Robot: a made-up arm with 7 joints.
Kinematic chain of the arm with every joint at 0, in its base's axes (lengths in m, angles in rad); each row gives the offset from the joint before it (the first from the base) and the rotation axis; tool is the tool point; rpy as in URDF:
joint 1: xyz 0 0 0.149 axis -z
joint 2: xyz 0 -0.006 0.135 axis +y
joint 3: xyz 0 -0.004 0.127 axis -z
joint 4: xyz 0 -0.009 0.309 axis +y
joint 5: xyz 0 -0.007 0.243 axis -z
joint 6: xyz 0 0 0.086 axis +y
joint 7: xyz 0 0 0.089 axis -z
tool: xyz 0 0 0 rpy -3.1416 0 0
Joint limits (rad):
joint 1: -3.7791..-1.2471
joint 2: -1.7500..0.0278
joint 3: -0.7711..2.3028
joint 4: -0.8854..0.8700
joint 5: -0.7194..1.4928
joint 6: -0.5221..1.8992
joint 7: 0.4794..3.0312
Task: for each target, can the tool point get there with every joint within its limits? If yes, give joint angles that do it. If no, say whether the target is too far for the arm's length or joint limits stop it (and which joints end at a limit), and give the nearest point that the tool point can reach.
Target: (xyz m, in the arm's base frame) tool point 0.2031 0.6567 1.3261
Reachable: no: too far | nearest point 0.1806 0.3912 0.9949 | short by 0.425 m
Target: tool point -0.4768 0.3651 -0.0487
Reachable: no: joint limits stop it (at a limit: joint 1, joint 2, joint 4) | nearest point 0.2738 0.5262 0.0276 | short by 0.771 m
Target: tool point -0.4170 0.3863 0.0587
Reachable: no: joint limits stop it (at a limit: joint 1, joint 2, joint 4) | nearest point 0.2679 0.5426 0.0678 | short by 0.703 m
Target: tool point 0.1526 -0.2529 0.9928
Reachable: yes | joints -1.7141 -0.7455 0.2878 0.7003 0.0887 0.6704 2.0009
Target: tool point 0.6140 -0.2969 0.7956
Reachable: yes | joints -2.7093 -0.8875 1.0163 -0.1149 0.0809 0.1260 1.8094
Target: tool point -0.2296 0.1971 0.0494
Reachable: no: joint limits stop it (at a limit: joint 1, joint 2, joint 4, joint 6) | nearest point 0.2858 0.4935 0.0018 | short by 0.596 m
